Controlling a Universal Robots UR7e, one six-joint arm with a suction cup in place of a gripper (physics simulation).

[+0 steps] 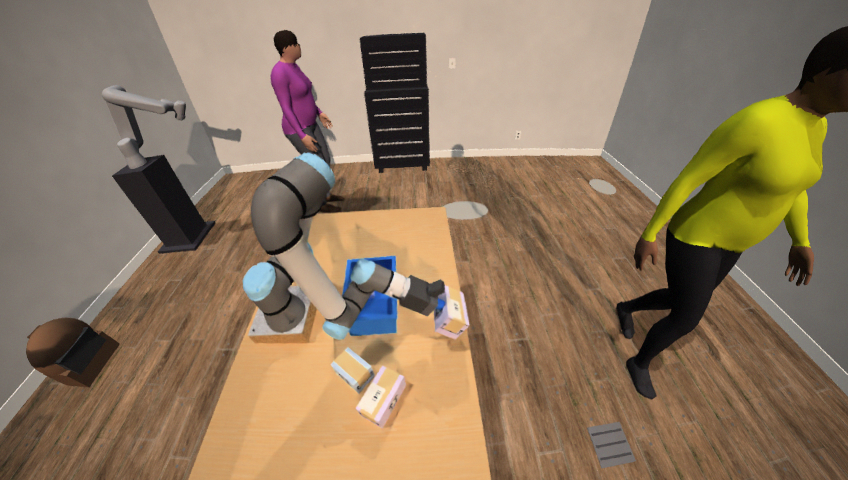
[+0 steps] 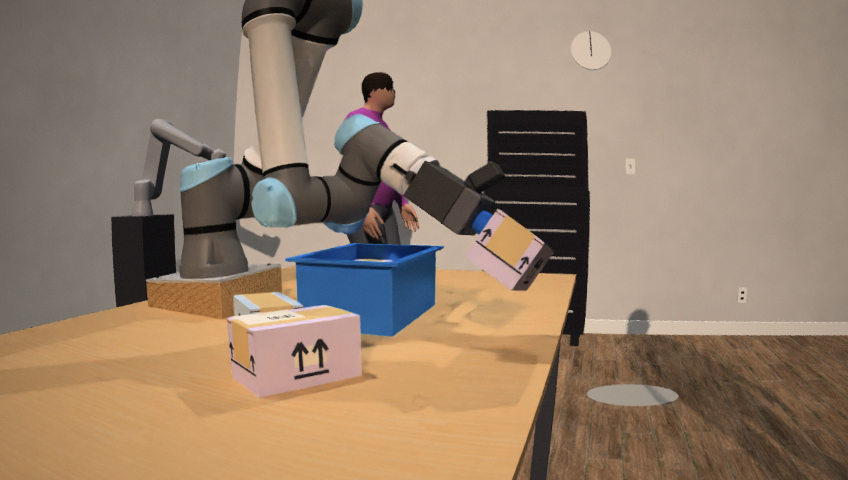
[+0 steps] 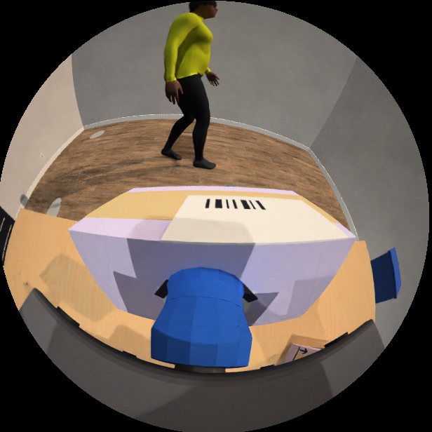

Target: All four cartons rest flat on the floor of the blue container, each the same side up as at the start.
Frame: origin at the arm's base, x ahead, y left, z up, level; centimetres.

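Where they show: end effector, tool point: [image 1: 445,306]; arm's base, origin of the base link: [image 1: 286,314] [image 2: 214,273].
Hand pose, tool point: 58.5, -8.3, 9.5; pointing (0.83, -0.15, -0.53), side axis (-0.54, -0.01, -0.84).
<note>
Each offset is from my tool point to the top centre of the thing, as dx, dy, dz. "pt": to the spot under its first point. Level surfaces: height alone.
My gripper, a blue suction cup [image 1: 440,304] [image 2: 482,221] [image 3: 201,310], is shut on the side of a pink carton @(+1.6, -0.5, +4.1) [image 1: 455,318] [image 2: 502,246] [image 3: 210,260]. It holds this carton tilted in the air near the table's right edge, beside the blue container @(-26.1, +15.3, -4.6) [image 1: 374,325] [image 2: 345,297]. Inside the container a bit of a carton top @(pt -30.2, +27.3, -7.5) [image 2: 373,259] shows; how it rests is hidden. A light-blue carton @(-31.9, -13.3, -8.9) [image 1: 352,368] [image 2: 267,301] stands on the table in front of the container. A second pink carton @(-22.2, -22.6, -8.6) [image 1: 380,396] [image 2: 309,350] stands close to it, arrows up.
The wooden table @(dz -16.6) [image 1: 434,428] [image 2: 119,416] carries the arm's base. A person in yellow [image 1: 749,178] [image 3: 189,50] is on the floor to the right. A person in purple [image 1: 294,95] [image 2: 389,193] is behind the table. A black cabinet [image 1: 397,107] [image 2: 538,142] stands at the back wall.
</note>
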